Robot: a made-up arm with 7 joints.
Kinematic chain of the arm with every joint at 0, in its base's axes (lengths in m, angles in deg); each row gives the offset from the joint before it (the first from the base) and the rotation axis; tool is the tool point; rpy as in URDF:
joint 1: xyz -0.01 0.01 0.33 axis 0 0.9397 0.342
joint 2: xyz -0.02 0 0.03 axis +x
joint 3: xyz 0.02 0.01 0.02 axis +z
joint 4: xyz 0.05 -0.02 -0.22 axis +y
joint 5: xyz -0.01 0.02 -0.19 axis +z
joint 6: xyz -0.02 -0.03 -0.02 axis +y
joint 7: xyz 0 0.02 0 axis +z
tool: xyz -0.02 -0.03 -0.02 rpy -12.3 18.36 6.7
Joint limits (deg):
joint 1: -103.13..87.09
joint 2: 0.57..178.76
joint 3: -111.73..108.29
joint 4: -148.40..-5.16
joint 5: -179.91..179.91
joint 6: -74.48..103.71
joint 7: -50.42..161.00
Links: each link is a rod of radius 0.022 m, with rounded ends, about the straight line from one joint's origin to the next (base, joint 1, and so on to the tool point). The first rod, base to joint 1, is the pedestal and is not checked.
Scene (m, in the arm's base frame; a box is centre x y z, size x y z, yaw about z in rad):
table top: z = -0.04
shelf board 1: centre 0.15 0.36 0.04 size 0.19 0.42 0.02 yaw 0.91
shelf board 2: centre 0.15 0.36 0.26 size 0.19 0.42 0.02 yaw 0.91
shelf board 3: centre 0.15 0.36 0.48 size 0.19 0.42 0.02 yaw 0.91
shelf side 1: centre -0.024 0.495 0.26 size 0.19 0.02 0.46 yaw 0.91
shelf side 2: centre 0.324 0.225 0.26 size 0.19 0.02 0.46 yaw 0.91
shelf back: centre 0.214 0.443 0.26 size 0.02 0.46 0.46 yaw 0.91
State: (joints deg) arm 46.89 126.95 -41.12 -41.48 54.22 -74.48 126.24
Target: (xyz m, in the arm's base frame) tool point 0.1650 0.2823 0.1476
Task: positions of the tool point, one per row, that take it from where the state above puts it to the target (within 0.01 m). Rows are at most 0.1 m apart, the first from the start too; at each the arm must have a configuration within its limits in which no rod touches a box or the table.
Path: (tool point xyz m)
1: 0.0944 0.3591 0.3676
2: 0.0778 0.3407 0.3608
3: 0.0546 0.3174 0.3621
4: 0.0292 0.2878 0.3702
5: 0.0057 0.2514 0.3820
6: -0.0038 0.2599 0.3284
7: 0.0007 0.2563 0.2729
8: 0.0190 0.2412 0.2212
9: 0.0489 0.2158 0.1782
10: 0.0871 0.1821 0.1476
11: 0.1162 0.2075 0.1422
12: 0.1402 0.2334 0.1421
13: 0.1569 0.2587 0.1448
14: 0.1650 0.2823 0.1476

